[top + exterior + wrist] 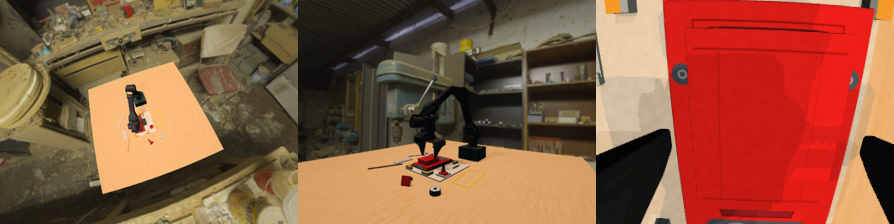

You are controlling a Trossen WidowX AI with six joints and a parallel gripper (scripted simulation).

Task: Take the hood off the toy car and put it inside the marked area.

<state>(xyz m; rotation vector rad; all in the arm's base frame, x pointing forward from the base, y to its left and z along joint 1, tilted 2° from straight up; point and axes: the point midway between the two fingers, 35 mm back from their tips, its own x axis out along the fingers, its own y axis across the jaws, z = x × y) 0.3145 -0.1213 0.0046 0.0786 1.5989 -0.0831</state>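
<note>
The hood lies 10 mm below my gripper tip. Round my gripper tip: thin rod: 130 mm ahead, 180 mm to the right, 50 mm below; black wheel: 190 mm ahead, 190 mm to the left, 40 mm below.
</note>
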